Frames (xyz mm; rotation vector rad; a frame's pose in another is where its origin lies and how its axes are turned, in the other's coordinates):
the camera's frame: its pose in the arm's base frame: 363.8 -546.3 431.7 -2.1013 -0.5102 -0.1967
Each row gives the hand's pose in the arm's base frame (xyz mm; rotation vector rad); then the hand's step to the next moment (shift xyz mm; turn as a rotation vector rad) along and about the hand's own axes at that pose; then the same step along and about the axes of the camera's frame.
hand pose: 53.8 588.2 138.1 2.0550 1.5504 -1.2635
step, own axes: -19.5 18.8 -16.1 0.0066 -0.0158 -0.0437
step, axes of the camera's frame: 24.7 -0.2 -19.5 0.0256 -0.0346 0.0186
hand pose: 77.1 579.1 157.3 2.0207 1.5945 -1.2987
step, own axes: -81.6 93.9 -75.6 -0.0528 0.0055 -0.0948
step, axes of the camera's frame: 121.8 10.5 -79.0 0.0836 -0.0620 -0.0312
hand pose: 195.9 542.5 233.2 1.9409 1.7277 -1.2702
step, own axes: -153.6 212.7 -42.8 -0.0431 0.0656 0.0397
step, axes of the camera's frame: 183.6 111.2 -156.9 0.0150 0.0664 -0.0557
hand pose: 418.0 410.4 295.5 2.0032 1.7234 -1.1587
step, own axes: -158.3 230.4 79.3 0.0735 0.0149 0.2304
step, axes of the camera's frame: 98.4 193.6 -193.1 -0.1678 0.1714 0.0343
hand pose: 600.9 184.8 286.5 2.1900 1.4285 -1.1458
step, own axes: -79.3 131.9 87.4 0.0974 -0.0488 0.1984
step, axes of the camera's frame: -0.7 120.2 -129.9 -0.1771 0.1144 0.0823
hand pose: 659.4 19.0 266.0 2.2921 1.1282 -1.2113
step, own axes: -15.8 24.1 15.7 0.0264 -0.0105 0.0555
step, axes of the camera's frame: -4.7 16.4 -28.0 -0.0482 0.0338 0.0206
